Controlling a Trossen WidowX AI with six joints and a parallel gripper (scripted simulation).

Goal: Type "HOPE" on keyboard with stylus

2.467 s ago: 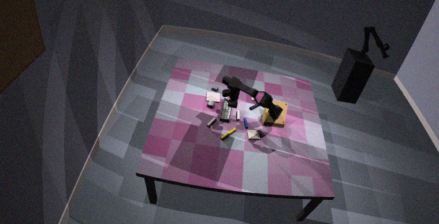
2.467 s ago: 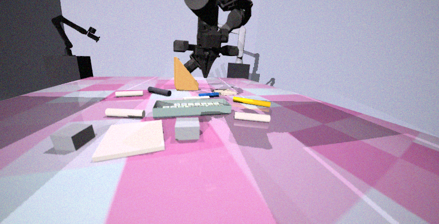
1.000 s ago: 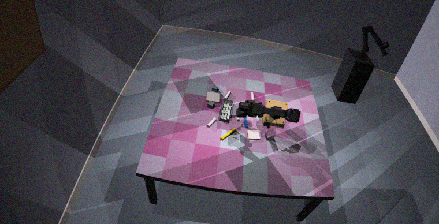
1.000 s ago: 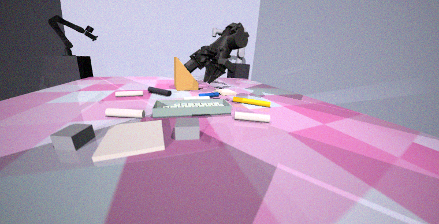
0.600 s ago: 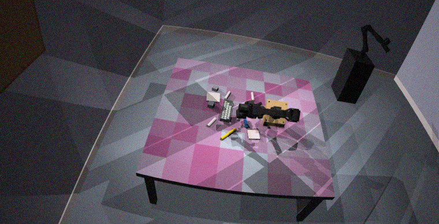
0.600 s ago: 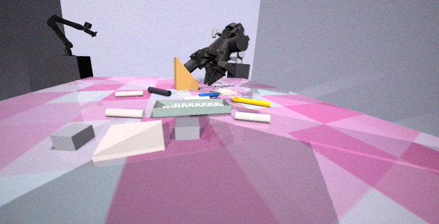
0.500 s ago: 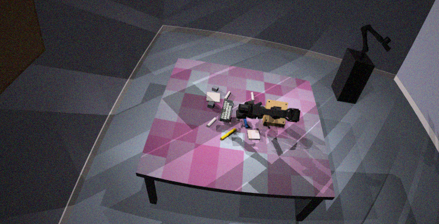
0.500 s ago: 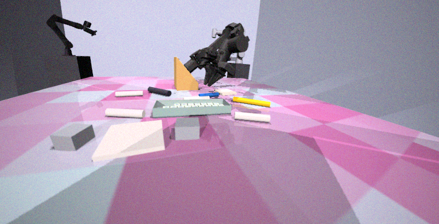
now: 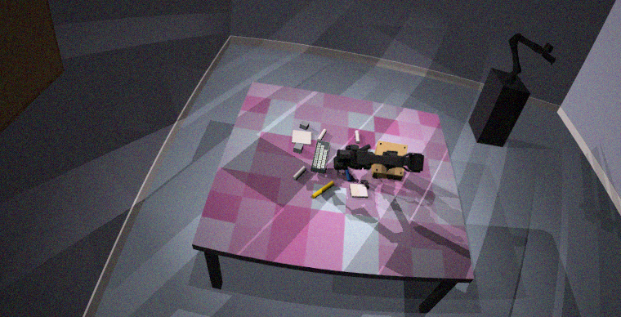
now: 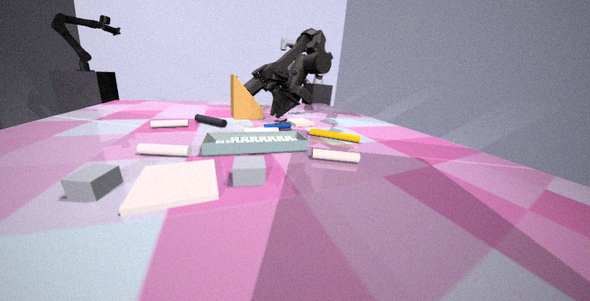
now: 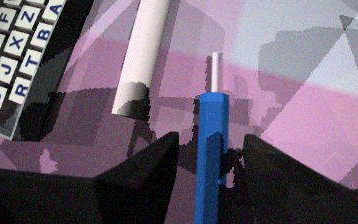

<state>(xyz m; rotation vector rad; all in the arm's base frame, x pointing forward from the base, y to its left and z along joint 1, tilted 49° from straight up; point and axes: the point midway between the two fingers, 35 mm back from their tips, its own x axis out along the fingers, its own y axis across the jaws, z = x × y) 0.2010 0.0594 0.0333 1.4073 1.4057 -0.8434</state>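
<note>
Now: gripper tip 2 cm to the left of the blue stylus and 3 cm above it. Round my gripper tip: white flat plate (25 cm ahead, 22 cm to the right, 4 cm below); then black cylinder (9 cm behind, 18 cm to the right, 3 cm below); then yellow cylinder (12 cm ahead, 15 cm to the left, 3 cm below).
</note>
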